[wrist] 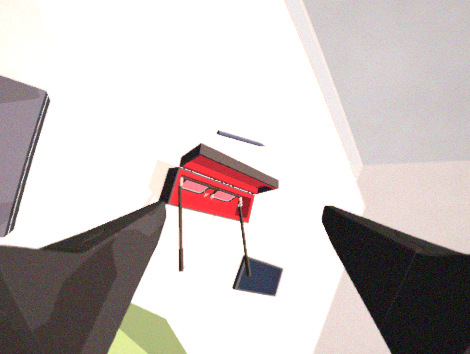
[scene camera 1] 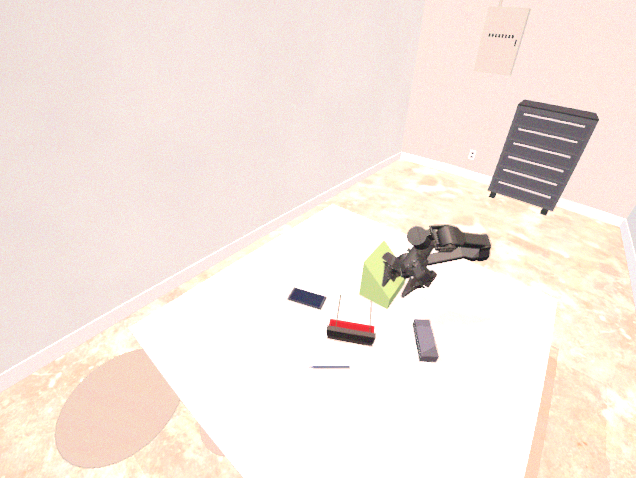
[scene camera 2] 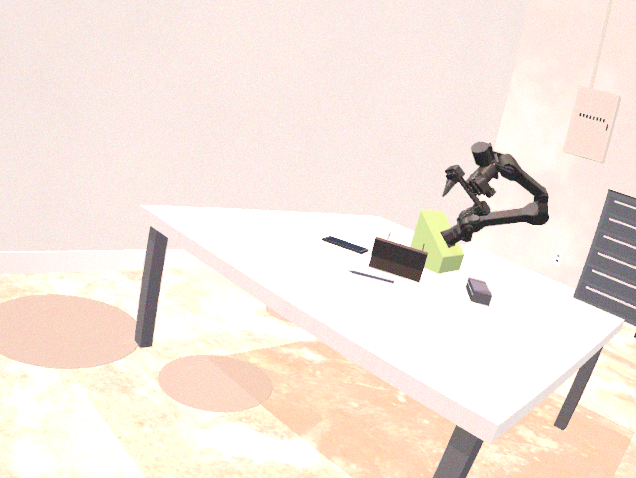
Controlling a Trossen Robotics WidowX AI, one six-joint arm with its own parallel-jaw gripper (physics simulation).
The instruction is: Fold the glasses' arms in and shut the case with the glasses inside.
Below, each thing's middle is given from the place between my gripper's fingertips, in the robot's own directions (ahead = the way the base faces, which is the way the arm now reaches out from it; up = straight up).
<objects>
My hand is 190 mm above the glasses [wrist: 185, 183], 110 mm to the left of it and 10 mm short of it. Round my hand: glasses case [scene camera 2: 391, 257] (190 mm below, 100 mm to the right, 70 mm ahead); grey box [scene camera 1: 427, 351] (230 mm below, 150 mm to the left, 60 mm behind); dark blue flat card [wrist: 265, 278] (340 mm to the right, 240 mm below, 20 mm behind).
</objects>
